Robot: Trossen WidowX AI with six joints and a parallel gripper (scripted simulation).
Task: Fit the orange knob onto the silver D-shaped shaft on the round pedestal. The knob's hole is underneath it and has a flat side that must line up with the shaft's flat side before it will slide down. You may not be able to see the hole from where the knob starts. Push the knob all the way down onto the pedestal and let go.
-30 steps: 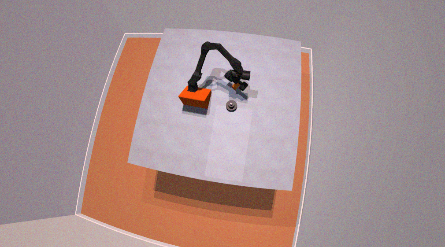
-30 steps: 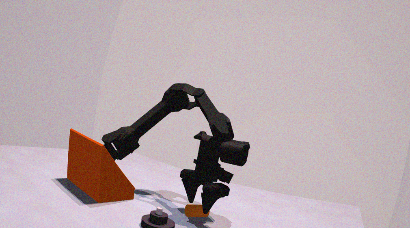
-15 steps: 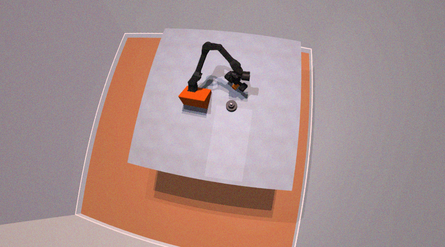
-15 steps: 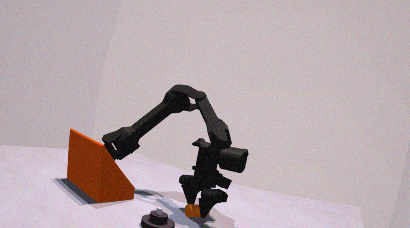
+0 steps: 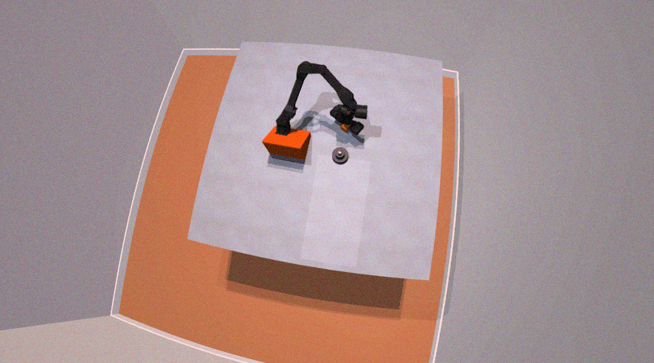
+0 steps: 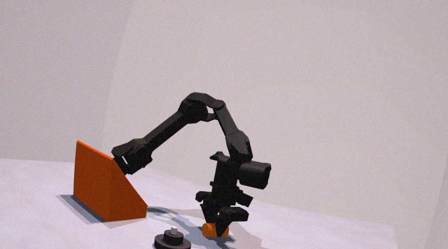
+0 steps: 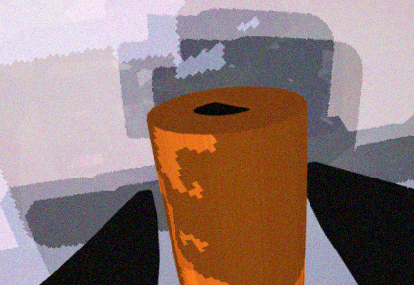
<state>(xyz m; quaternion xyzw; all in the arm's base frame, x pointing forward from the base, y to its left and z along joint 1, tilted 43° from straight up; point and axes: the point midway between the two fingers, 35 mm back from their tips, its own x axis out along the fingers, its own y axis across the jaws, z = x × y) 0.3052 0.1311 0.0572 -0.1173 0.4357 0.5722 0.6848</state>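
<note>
The orange knob is 1 cm to the right of my gripper tip, 1 cm behind it and 1 cm above it. Round my gripper tip: round pedestal 17 cm to the right, 2 cm above.
</note>
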